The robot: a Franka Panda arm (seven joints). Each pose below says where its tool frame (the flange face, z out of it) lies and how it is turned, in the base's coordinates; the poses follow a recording.
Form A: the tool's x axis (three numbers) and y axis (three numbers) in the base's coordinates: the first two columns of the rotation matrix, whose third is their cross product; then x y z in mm.
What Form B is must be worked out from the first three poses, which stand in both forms.
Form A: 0.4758 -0.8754 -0.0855 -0.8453 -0.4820 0.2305 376 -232 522
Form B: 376 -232 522 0.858 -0.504 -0.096 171.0
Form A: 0.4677 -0.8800 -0.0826 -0.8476 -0.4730 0.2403 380 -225 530
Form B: 380 -225 530 0.856 -0.508 -0.098 170.5
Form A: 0.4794 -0.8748 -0.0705 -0.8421 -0.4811 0.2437 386 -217 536
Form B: 386 -217 536 0.859 -0.504 -0.093 169.9
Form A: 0.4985 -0.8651 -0.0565 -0.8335 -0.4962 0.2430 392 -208 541
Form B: 392 -208 541 0.864 -0.495 -0.086 169.4
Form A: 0.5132 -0.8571 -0.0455 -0.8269 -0.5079 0.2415 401 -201 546
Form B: 401 -201 546 0.869 -0.489 -0.080 169.1
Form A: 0.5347 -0.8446 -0.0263 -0.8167 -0.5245 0.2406 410 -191 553
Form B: 410 -191 553 0.875 -0.480 -0.070 168.5
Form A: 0.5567 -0.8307 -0.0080 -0.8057 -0.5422 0.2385 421 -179 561
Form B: 421 -179 561 0.881 -0.470 -0.060 168.0
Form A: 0.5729 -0.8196 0.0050 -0.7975 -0.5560 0.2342 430 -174 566
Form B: 430 -174 566 0.885 -0.462 -0.053 167.9
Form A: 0.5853 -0.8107 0.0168 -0.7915 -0.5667 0.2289 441 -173 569
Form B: 441 -173 569 0.889 -0.456 -0.045 167.8
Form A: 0.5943 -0.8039 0.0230 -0.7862 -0.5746 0.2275 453 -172 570
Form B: 453 -172 570 0.892 -0.451 -0.042 167.7
